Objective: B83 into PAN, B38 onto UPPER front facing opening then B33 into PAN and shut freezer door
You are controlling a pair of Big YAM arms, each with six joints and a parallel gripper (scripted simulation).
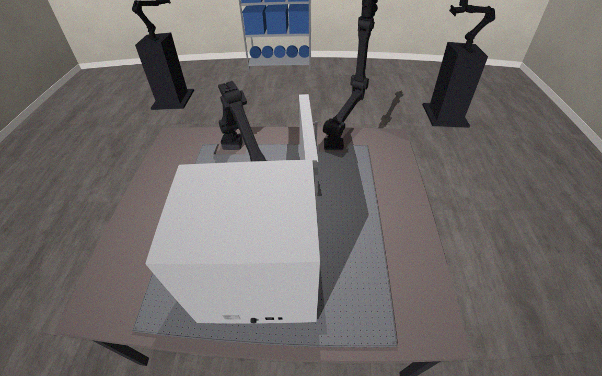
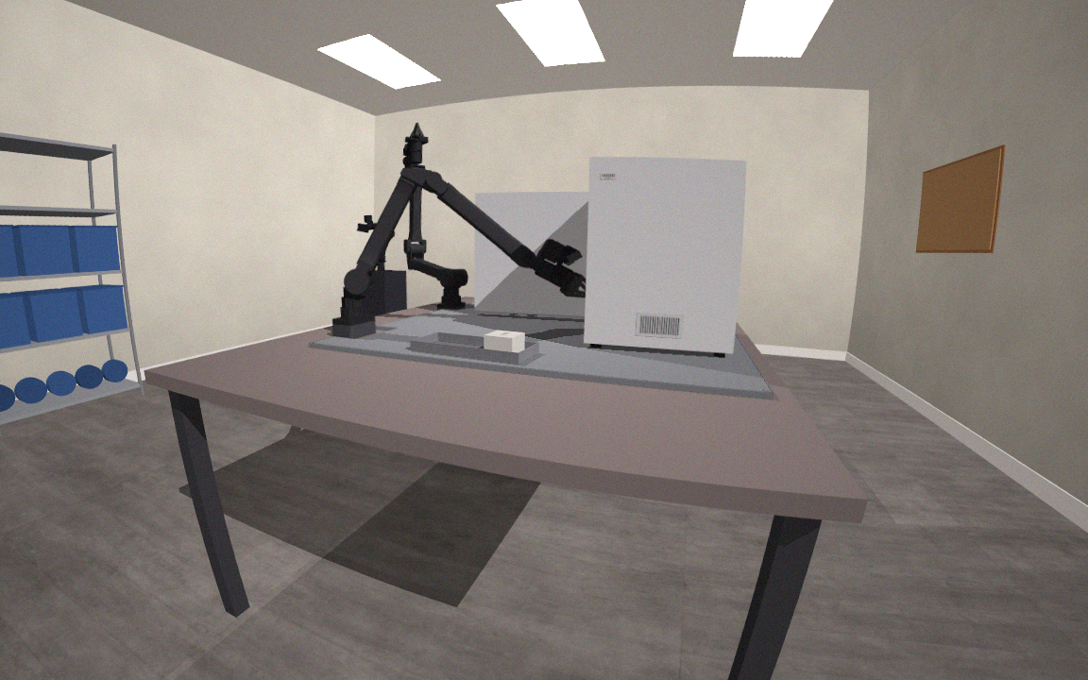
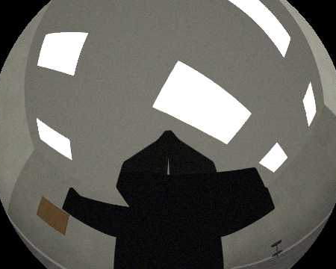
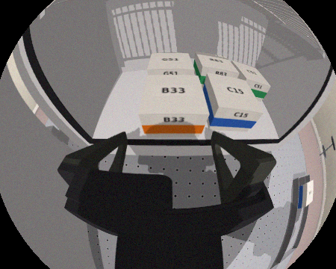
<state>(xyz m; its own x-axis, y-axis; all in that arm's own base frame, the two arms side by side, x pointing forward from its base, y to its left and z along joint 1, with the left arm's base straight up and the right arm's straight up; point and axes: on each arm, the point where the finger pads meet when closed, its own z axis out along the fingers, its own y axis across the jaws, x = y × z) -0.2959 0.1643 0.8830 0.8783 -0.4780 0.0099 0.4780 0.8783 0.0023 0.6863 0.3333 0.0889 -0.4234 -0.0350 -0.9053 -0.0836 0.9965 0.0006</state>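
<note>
Now: the orange-banded cryo box 60 mm ahead of my right hand and 10 mm below it. The rest, counted from my right hand: freezer door (240 mm behind, 190 mm to the left, 160 mm above); green-banded cryo box (170 mm ahead, 80 mm to the right, 10 mm below); wire shelf (200 mm ahead, 180 mm above, 40 mm to the right).
</note>
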